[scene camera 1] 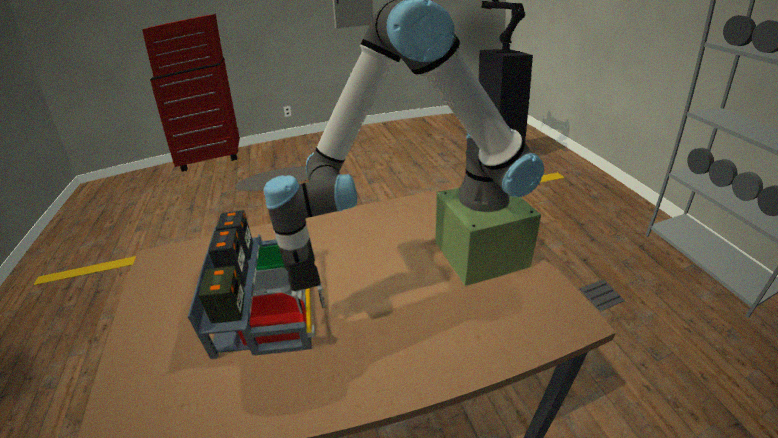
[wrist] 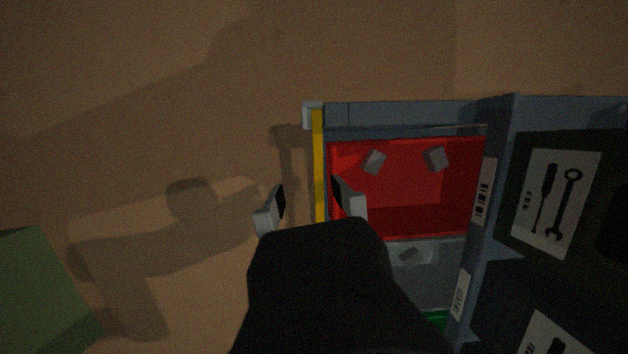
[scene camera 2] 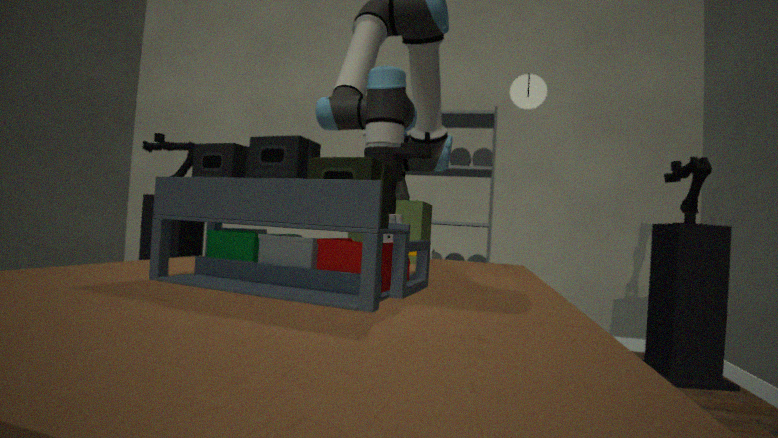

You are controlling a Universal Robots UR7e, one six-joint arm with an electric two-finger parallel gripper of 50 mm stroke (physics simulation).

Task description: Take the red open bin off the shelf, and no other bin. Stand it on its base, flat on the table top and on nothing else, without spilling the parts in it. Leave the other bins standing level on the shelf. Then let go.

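Places are measured from the arm's base along level axes (x left, y back, z up), in centimetres.
Where they show: gripper, fingertip midpoint: [scene camera 1: 312, 308] [wrist: 308, 189]; arm's base, origin of the base link: [scene camera 1: 484, 198].
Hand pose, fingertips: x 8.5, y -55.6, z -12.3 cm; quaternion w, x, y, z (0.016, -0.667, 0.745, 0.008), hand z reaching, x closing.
Note:
Each offset is from my fingertips to the top centre of the thing. Level surfaces: height alone.
The red open bin @(dz +1.5, dx -2.9, dy -10.8 cm) [scene camera 1: 277, 309] [scene camera 2: 338, 254] [wrist: 407, 185] stands level in the lower front row of the grey-blue shelf [scene camera 2: 261, 201] [wrist: 400, 113], at the end of the row. Grey parts lie in it. A grey bin @(dz +1.5, dx -13.3, dy -8.7 cm) [scene camera 1: 270, 280] [scene camera 2: 287, 251] [wrist: 430, 285] is beside it, then a green bin @(dz +1.5, dx -24.1, dy -5.8 cm) [scene camera 1: 269, 256] [scene camera 2: 231, 244] [wrist: 436, 317]. My gripper [scene camera 1: 311, 296] [wrist: 308, 189] is open and empty, pointing down at the shelf's front. In the wrist view one fingertip shows over the red bin's front, the other outside the yellow bar. Their exact height is unclear.
The yellow bar @(dz -0.1, dx -10.9, dy +1.4 cm) [scene camera 1: 308, 310] [wrist: 317, 165] runs along the shelf's front. Dark lidded cases @(dz +13.3, dx -4.5, dy -20.7 cm) [scene camera 1: 222, 296] [scene camera 2: 277, 155] [wrist: 555, 195] stand on the upper level. The green robot base [scene camera 1: 492, 244] [wrist: 40, 295] stands on the table @(dz -6.5 cm) [scene camera 1: 381, 380] away from the shelf's front.

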